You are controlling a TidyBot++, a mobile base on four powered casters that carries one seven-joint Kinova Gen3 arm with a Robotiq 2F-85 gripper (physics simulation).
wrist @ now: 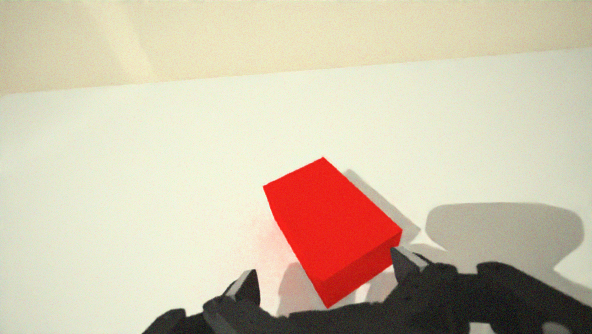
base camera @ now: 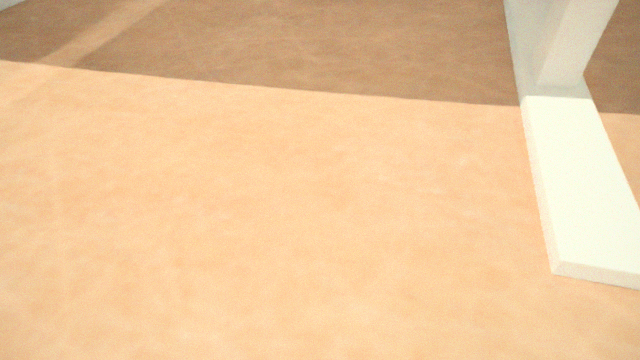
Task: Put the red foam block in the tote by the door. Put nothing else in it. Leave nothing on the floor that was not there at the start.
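Observation:
The red foam block (wrist: 332, 220) lies on a white surface (wrist: 150, 175) in the wrist view, turned askew to the gripper. My gripper (wrist: 324, 273) is open, at the bottom of the wrist view. The near end of the block reaches between the two fingertips; its near right corner is close to the right fingertip, and whether they touch I cannot tell. A gap shows between the block and the left fingertip. The tote and the door do not show in either view.
In the base camera view, a white foot bar (base camera: 585, 185) with an upright post (base camera: 575, 45) stands on the tan floor (base camera: 280, 210) at the right. A shadow lies across the far part of the floor. Beyond the white surface's far edge, a pale beige area (wrist: 300, 35) shows in the wrist view.

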